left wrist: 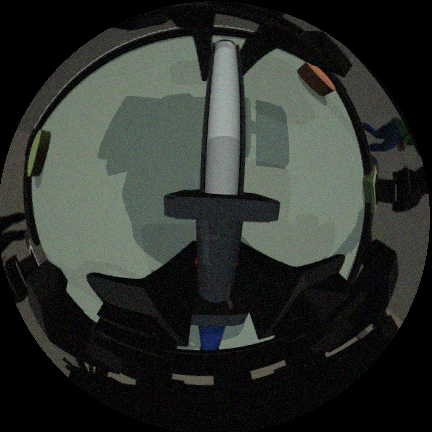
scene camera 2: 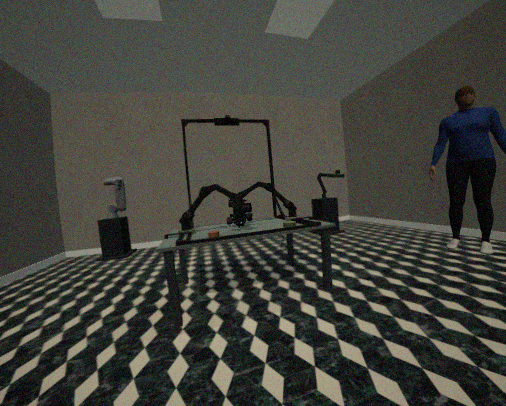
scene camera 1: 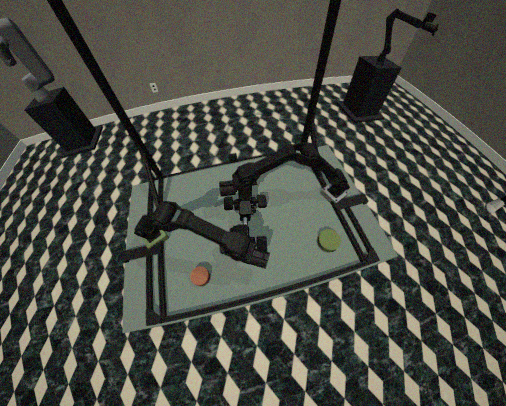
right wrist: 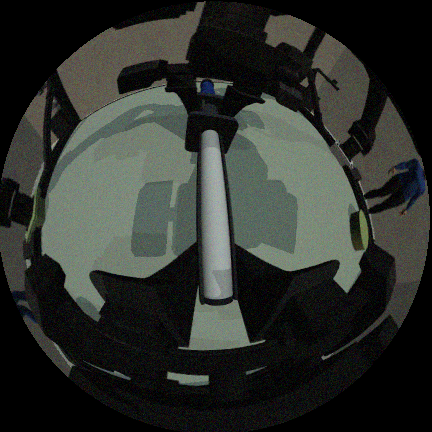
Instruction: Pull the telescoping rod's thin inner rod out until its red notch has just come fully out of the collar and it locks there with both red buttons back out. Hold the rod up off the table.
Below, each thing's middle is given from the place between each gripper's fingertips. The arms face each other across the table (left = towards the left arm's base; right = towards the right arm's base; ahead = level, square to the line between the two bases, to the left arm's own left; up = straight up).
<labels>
Right now the pale inner rod (left wrist: 222,160) is 30 mm behind my left hand, 20 mm above it and 10 mm to the left of it. Round my left hand: telescoping rod (left wrist: 218,301): 40 mm behind, 20 mm to the left, 20 mm above; then green disc (left wrist: 39,147): 330 mm to the left, 240 mm ahead.
My right hand is 17 cm past the pale inner rod, 4 cm to the right of it and 1 cm below it. From my right hand the other things lie so: telescoping rod (18 cm behind, 4 cm to the left, 1 cm above); green disc (9 cm ahead, 36 cm to the left, 1 cm below).
</labels>
